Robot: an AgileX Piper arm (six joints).
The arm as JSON. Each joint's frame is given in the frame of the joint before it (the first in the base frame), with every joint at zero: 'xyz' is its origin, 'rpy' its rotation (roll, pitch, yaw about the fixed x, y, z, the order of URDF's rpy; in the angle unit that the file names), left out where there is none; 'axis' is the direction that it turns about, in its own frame. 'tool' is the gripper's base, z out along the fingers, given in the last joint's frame.
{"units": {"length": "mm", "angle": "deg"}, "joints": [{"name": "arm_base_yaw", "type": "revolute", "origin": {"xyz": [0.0, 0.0, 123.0]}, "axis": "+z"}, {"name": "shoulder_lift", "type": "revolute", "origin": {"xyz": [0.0, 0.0, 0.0]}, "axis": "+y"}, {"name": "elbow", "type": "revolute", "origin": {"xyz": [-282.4, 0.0, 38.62]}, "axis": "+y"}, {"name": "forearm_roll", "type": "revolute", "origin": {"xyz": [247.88, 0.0, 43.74]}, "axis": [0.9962, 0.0, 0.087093]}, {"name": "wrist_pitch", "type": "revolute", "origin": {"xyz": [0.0, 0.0, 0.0]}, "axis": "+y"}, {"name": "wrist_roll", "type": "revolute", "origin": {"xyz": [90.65, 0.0, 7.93]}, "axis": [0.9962, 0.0, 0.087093]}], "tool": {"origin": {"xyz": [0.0, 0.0, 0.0], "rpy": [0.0, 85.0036, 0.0]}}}
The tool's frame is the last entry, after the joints.
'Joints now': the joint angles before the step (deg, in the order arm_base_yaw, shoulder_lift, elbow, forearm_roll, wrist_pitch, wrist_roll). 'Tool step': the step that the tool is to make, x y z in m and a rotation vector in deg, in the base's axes. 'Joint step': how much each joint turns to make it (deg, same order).
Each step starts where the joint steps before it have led.
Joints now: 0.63, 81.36, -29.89, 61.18, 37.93, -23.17
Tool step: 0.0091, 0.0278, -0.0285, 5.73, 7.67, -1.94
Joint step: 6.10, 9.32, -0.39, 11.95, -0.84, -2.29
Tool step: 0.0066, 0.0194, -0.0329, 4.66, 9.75, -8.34
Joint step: 4.13, 9.47, -0.18, 14.03, -0.97, -0.24
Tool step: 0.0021, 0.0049, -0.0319, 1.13, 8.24, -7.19
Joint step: 1.23, 8.07, -0.07, 9.03, -0.49, -0.25
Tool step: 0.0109, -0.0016, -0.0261, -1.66, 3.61, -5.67
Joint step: -0.01, 6.75, -2.10, 6.90, -2.14, -2.02
